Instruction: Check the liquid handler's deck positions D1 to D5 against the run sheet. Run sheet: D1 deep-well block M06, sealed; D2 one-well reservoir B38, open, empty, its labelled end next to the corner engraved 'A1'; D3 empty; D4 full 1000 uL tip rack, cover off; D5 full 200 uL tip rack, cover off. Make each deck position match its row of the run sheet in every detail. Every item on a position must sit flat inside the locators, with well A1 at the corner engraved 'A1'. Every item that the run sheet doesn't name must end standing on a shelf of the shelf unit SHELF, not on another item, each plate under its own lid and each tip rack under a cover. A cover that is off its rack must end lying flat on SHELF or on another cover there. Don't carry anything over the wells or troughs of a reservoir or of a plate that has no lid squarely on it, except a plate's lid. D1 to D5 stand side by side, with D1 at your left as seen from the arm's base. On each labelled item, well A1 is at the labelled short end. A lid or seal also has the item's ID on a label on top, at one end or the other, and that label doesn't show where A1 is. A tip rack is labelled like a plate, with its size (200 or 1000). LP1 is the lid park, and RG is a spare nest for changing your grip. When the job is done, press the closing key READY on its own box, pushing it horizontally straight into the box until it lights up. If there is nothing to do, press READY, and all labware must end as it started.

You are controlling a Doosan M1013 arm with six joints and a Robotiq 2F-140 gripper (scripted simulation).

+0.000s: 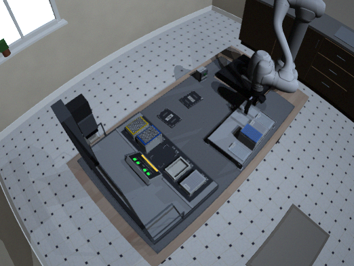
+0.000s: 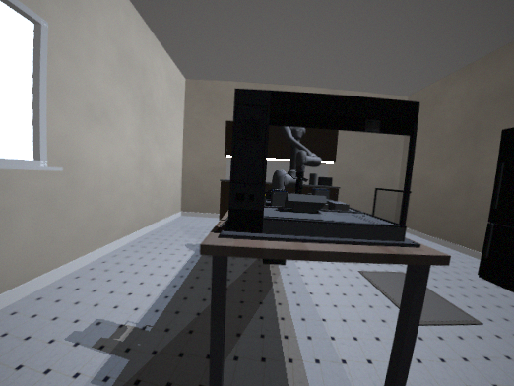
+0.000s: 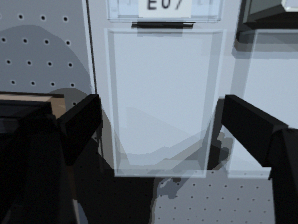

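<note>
The clear tip rack cover lies 1 cm below my hand. From my hand the other things lie so: READY box: 46 cm to the right, 2 cm below, 2 cm behind; shelf: 16 cm ahead, 8 cm to the left, 3 cm below; flat piece: 32 cm ahead, 15 cm to the left, 1 cm below.
</note>
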